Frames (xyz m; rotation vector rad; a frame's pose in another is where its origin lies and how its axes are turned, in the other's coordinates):
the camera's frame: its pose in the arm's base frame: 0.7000 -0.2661 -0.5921 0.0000 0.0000 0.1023
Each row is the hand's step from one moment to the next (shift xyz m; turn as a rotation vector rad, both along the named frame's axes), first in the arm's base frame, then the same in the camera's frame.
Working: the arm's base frame: its pose in the camera's frame: -0.6692 0.3362 0.5921 0.0000 0.0000 -0.1023

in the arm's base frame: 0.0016 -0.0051 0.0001 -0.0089 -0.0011 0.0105
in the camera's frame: 0.0011 -0.0052 0.0001 -0.0090 -0.0002 0.0105
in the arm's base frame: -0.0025 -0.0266 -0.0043 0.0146 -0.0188 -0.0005
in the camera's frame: -0.0052 -0.0262 -0.0043 0.0126 -0.0202 -0.0005
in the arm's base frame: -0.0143 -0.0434 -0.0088 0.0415 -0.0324 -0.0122
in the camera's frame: -0.0187 -0.0417 -0.0088 0.0380 -0.0365 -0.0122
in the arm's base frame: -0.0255 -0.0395 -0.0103 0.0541 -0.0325 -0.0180
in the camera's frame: -0.0294 -0.0367 -0.0103 0.0505 -0.0379 -0.0180
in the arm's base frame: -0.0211 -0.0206 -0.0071 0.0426 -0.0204 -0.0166
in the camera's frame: -0.0231 -0.0183 -0.0071 0.0403 -0.0246 -0.0166
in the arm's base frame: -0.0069 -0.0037 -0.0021 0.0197 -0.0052 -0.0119
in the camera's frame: -0.0072 -0.0030 -0.0021 0.0191 -0.0072 -0.0119
